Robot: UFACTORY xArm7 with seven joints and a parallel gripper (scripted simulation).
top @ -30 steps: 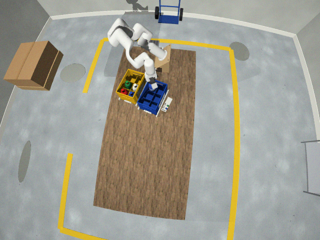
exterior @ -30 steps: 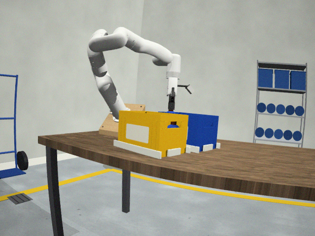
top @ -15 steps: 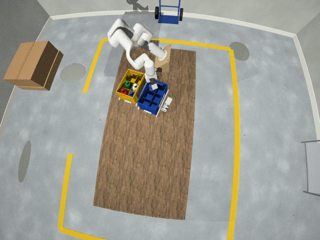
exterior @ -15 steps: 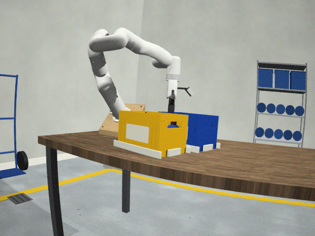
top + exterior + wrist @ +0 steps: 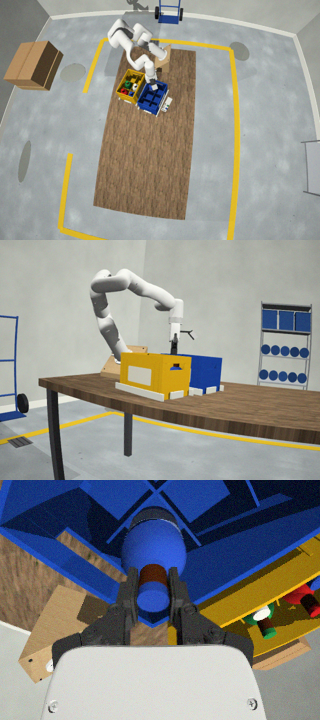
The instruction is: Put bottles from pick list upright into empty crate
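The blue-label bottle lies 100 mm ahead of my hand, 190 mm to the right of it and 100 mm below it. Also, from my hand: white-label bottle: 20 mm ahead, 170 mm to the right, 100 mm below; blue crate: 100 mm ahead, 10 mm to the left, 100 mm below; yellow crate: 210 mm to the right, 100 mm below.
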